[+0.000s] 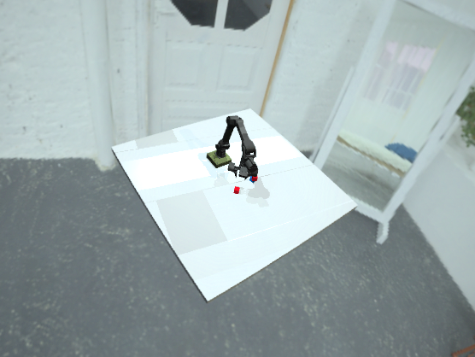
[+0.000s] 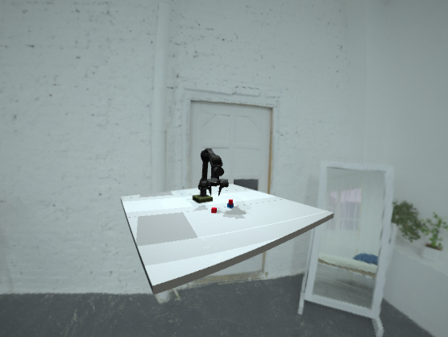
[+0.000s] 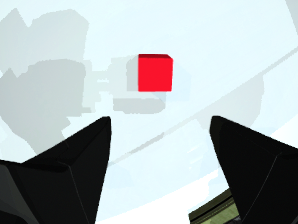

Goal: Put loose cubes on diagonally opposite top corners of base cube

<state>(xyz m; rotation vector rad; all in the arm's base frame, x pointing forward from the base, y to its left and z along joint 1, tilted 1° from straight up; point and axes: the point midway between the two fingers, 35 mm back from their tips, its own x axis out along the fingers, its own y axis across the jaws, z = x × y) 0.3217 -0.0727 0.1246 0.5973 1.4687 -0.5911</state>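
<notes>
Right now my gripper tip is 3 cm past the blue cube, 16 cm to the right of it and 11 cm above it.
</notes>
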